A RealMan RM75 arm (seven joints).
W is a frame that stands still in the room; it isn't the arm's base.
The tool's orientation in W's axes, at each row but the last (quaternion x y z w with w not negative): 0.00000 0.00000 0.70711 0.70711; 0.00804 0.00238 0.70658 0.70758; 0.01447 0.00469 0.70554 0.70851; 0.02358 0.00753 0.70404 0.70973; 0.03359 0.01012 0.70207 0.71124
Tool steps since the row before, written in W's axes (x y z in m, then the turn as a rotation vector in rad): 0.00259 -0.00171 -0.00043 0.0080 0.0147 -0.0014; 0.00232 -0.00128 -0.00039 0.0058 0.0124 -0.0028; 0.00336 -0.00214 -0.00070 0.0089 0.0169 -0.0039; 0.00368 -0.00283 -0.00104 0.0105 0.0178 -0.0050; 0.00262 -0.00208 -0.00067 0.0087 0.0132 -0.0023
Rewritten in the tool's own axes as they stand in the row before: -0.00171 -0.00259 -0.00043 0.0147 -0.0080 -0.0014; -0.00128 -0.00233 -0.00035 0.0124 -0.0058 -0.0028; -0.00213 -0.00339 -0.00058 0.0169 -0.0089 -0.0039; -0.00282 -0.00374 -0.00081 0.0178 -0.0106 -0.0049; -0.00206 -0.00268 -0.00044 0.0132 -0.0087 -0.0022
